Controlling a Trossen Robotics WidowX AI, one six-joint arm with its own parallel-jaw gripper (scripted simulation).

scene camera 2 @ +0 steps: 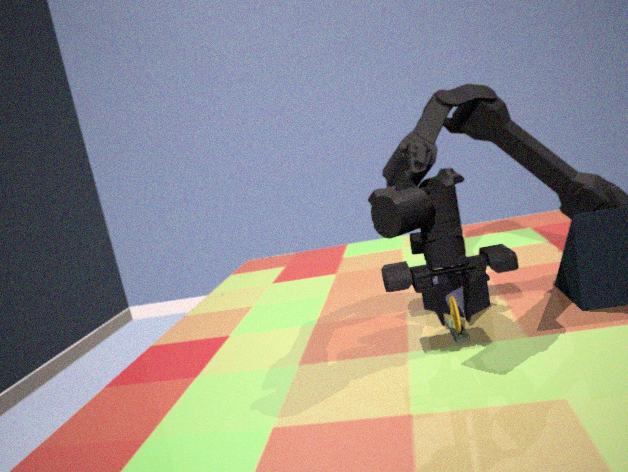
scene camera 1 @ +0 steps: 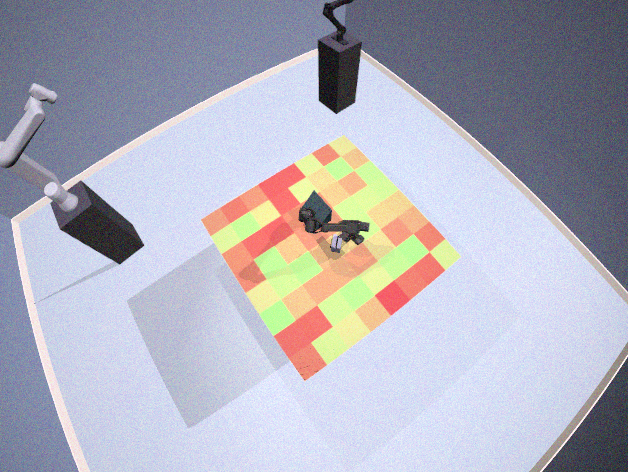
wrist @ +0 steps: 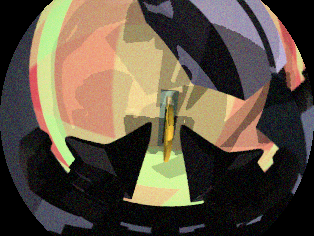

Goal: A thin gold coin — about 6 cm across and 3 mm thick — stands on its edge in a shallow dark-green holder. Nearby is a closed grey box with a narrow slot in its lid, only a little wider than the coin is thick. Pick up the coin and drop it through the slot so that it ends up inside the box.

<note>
In view: my gripper (scene camera 2: 455,323).
My gripper also shows in the wrist view (wrist: 166,127).
</note>
